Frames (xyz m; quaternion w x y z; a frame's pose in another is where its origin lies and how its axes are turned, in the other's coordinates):
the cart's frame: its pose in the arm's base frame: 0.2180 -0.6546 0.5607 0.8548 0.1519 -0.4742 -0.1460
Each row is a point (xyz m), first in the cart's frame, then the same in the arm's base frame.
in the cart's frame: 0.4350 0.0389 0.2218
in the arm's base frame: 0.2533 -0.8173 1.0214
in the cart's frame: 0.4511 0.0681 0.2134
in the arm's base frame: 0.2717 -0.7960 1.0411
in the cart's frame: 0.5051 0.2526 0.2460
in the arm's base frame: 0.2907 -0.6531 1.1724
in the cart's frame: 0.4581 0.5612 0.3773
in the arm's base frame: 0.1871 -0.3693 1.3254
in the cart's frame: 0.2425 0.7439 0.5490
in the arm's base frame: -0.0498 -0.1388 1.3195
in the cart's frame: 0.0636 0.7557 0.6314
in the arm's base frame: -0.2099 -0.0676 1.2286
